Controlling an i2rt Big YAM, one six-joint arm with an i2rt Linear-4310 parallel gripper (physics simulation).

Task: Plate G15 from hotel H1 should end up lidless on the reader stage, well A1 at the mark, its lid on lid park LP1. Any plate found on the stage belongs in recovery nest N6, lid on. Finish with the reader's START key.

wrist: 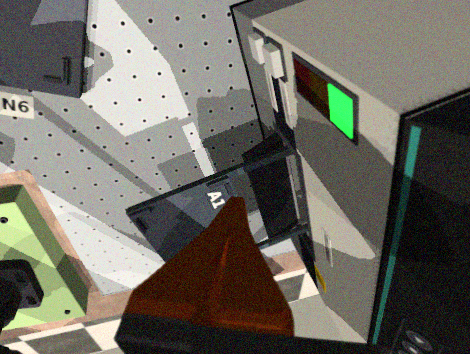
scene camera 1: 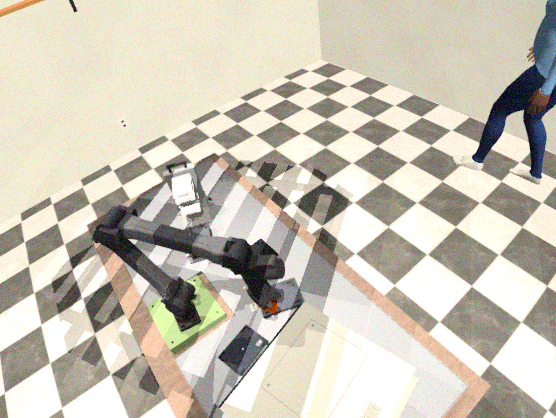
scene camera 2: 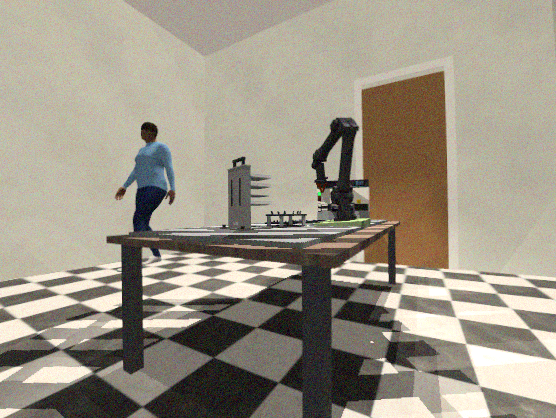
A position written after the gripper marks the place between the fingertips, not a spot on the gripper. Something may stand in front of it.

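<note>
Gripper [scene camera 1: 274, 312] shut, holding nothing. Nest N6 [scene camera 1: 291, 297], reader stage [scene camera 1: 233, 356]. In the wrist view, stage door [wrist: 271, 185]. There too: gripper [wrist: 237, 205], nest N6 [wrist: 49, 49], reader stage [wrist: 170, 221].
</note>
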